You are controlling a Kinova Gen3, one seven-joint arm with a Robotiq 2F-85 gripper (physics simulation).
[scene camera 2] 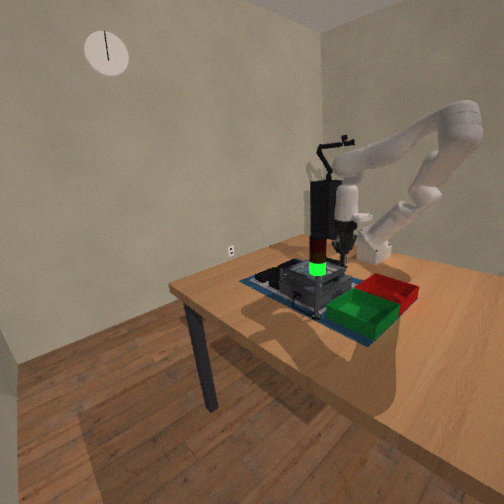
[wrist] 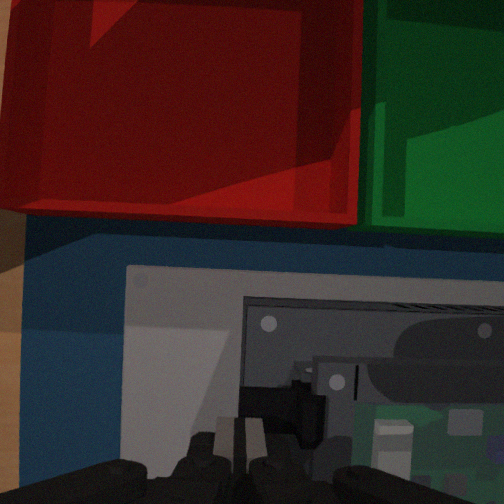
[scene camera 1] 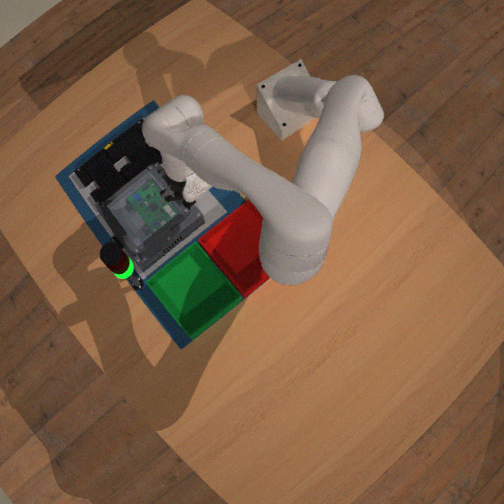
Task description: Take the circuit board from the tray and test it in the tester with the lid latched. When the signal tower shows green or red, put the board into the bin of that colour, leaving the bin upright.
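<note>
The green circuit board (scene camera 1: 152, 205) lies inside the grey tester (scene camera 1: 155, 220), seen through its lid, which looks closed over it. The board also shows in the wrist view (wrist: 430, 450). The signal tower (scene camera 2: 318, 235) beside the tester has its green segment (scene camera 2: 317, 268) lit. My gripper (scene camera 1: 187, 192) hangs just above the tester's edge on the red bin's side. In the wrist view its fingertips (wrist: 240, 440) are pressed together with nothing between them, next to a dark block (wrist: 280, 410) on the tester. The black tray (scene camera 1: 115, 165) looks empty.
The green bin (scene camera 1: 195, 287) and the red bin (scene camera 1: 237, 245) stand upright side by side on the blue mat (scene camera 1: 165, 310), both empty. A camera stand (scene camera 2: 332, 147) rises behind the tester. My arm's base (scene camera 1: 285, 105) is at the table's far side.
</note>
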